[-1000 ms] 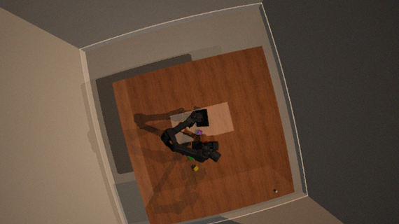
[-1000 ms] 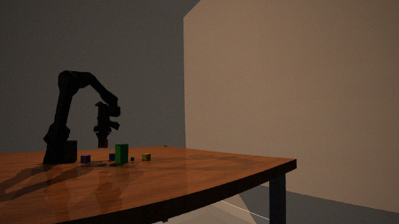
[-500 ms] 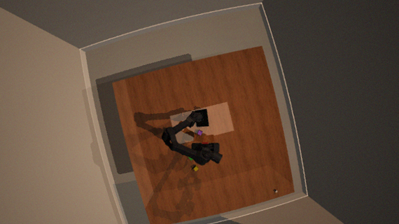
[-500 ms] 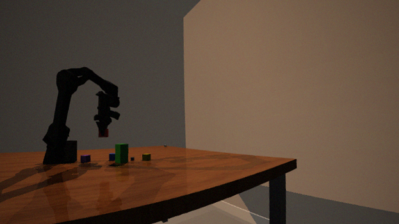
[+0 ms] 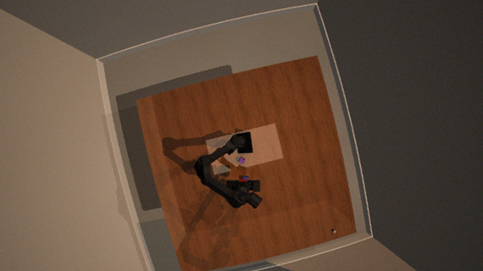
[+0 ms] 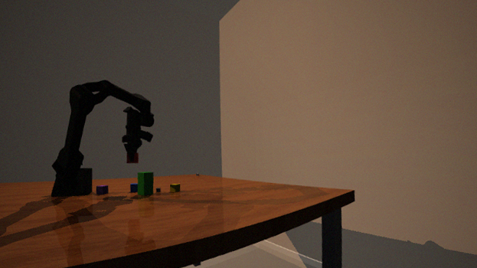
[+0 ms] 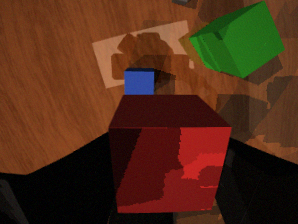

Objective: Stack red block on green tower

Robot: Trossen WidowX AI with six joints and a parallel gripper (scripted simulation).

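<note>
My gripper tip is 50 mm short of the green block, 80 mm to the left of it and 60 mm above it. From my gripper tip the other things lie so: tiny dark cube: 100 mm ahead, 40 mm to the right, 120 mm below; red block: 10 mm above; blue block: 10 mm ahead, 20 mm to the left, 110 mm below.
</note>
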